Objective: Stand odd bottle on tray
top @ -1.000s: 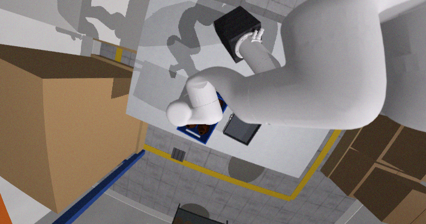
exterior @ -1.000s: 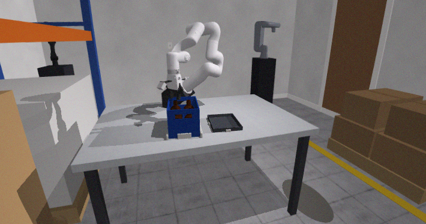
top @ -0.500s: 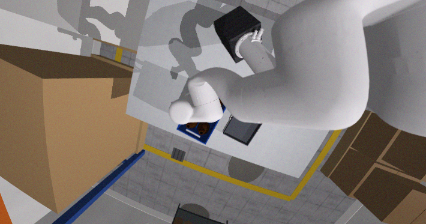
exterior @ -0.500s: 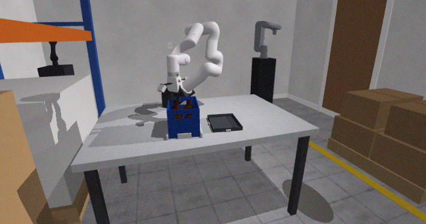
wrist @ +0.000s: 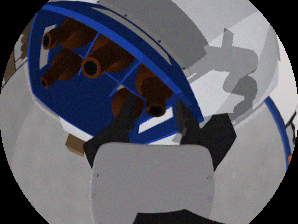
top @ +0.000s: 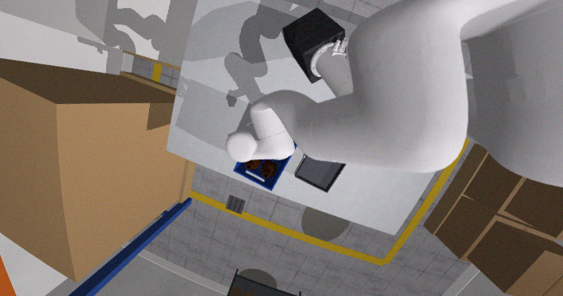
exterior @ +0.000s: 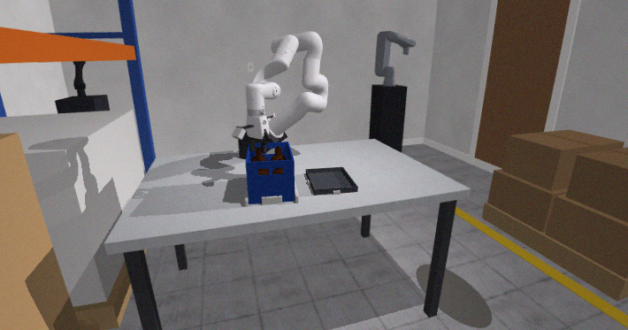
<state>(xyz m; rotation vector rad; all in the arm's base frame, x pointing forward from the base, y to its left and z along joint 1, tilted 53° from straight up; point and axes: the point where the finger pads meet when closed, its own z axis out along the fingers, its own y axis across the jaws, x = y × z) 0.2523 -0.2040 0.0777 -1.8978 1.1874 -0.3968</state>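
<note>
The glass bottle is 8 cm below my hand. Round my hand: blue crate (9 cm ahead, 4 cm to the left, 8 cm below); then dark tray (8 cm ahead, 31 cm to the left, 15 cm below).
</note>
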